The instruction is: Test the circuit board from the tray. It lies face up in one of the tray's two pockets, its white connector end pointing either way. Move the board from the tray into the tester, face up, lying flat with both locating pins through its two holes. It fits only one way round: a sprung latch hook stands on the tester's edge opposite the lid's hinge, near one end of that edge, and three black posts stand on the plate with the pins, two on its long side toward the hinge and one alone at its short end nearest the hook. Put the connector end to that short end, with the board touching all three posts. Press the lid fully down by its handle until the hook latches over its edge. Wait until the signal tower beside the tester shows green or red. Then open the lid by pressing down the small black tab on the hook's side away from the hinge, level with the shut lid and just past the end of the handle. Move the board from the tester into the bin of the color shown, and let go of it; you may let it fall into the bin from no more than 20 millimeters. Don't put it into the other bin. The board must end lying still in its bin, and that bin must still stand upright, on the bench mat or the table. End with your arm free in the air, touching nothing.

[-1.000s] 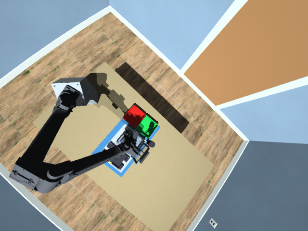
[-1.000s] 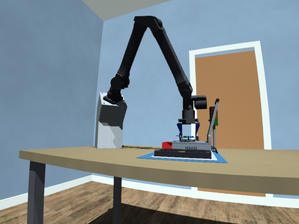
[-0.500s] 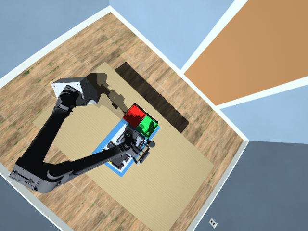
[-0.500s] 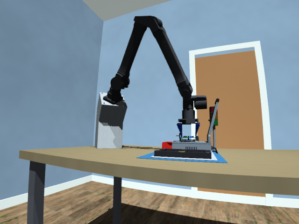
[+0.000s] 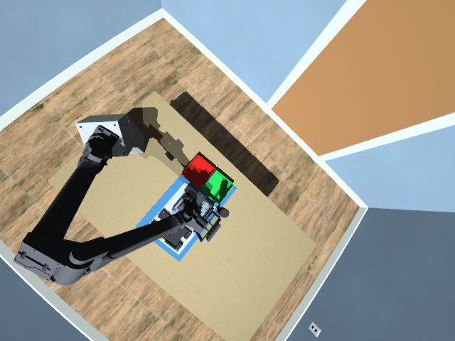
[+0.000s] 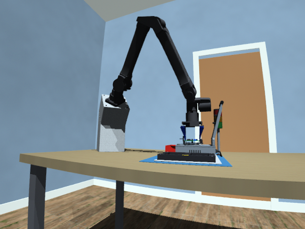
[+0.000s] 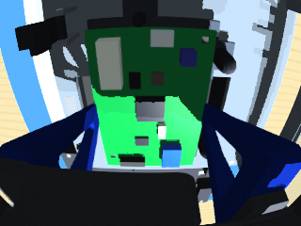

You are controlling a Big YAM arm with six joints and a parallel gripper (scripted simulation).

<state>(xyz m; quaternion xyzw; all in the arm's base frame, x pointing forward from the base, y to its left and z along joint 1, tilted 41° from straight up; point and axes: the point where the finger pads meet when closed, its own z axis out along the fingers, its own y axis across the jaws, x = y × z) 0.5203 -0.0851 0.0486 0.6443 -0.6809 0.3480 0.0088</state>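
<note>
Right now the green circuit board is right at my hand. The rest, counted from my hand: black latch hook 70 mm to the left, 50 mm behind; then tester plate 20 mm below, 10 mm to the left, 10 mm ahead; then tester lid 120 mm ahead, 100 mm above, 20 mm to the right.
</note>
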